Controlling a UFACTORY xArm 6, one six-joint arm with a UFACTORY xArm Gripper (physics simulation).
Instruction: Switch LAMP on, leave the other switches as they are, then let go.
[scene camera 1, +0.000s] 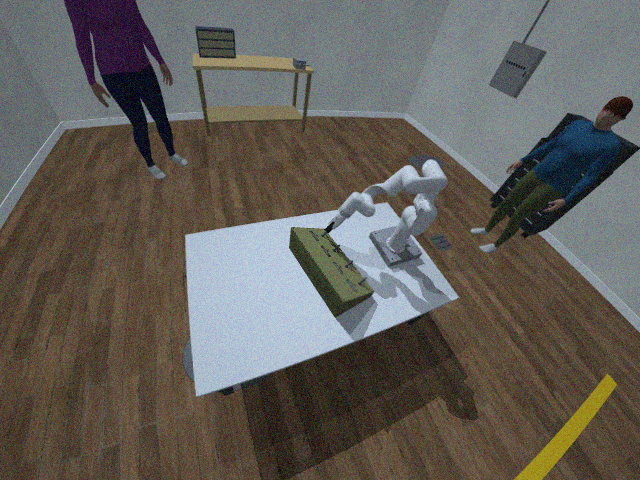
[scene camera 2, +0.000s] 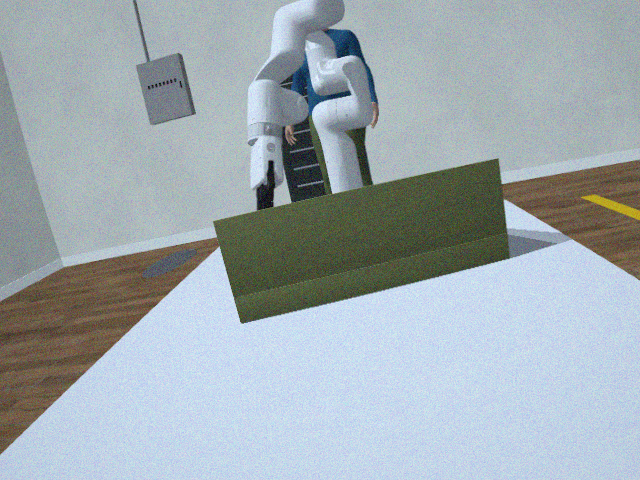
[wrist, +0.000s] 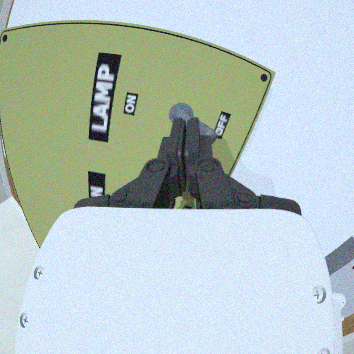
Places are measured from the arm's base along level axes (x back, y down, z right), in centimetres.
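Pixels of known places: gripper, fingertip midpoint: (scene camera 1: 326, 231) (wrist: 187, 135); arm's base, origin of the base link: (scene camera 1: 395, 245).
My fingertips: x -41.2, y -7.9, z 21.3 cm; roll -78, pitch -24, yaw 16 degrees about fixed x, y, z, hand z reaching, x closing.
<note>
Ahead of a thing's pixels: the offset from my fingertips to its top centre. "*": to the spot under its first point. Level surfaces: height alone.
The olive switch box (scene camera 1: 316, 268) (scene camera 2: 361, 232) (wrist: 55, 65) stands on the white table. In the wrist view, the LAMP label @(dy +0.0, dx -8.5, dz -0.2 cm) (wrist: 104, 97) is at its left, with an ON label @(* dy +1.7, dx -6.1, dz -0.1 cm) (wrist: 130, 104) and an OFF label @(* dy +5.7, dx +1.7, dz +0.5 cm) (wrist: 223, 125). The grey LAMP lever @(dy +0.1, dx -0.3, dz +0.3 cm) (wrist: 181, 110) leans toward OFF, partly hidden behind the fingers. My gripper (scene camera 1: 325, 235) (wrist: 187, 135) is shut and empty, its fingertips over the lever at the box's far end. Whether they touch it cannot be told. The box hides the fingertips in scene camera 2.
Other levers (scene camera 1: 337, 248) (scene camera 1: 349, 264) (scene camera 1: 362, 281) stand along the box beside the LAMP one. The arm's base plate (scene camera 1: 379, 245) is on the white table @(dy +13.3 cm) (scene camera 1: 232, 310) right of the box. Two people and a wooden bench (scene camera 1: 253, 63) are farther off.
</note>
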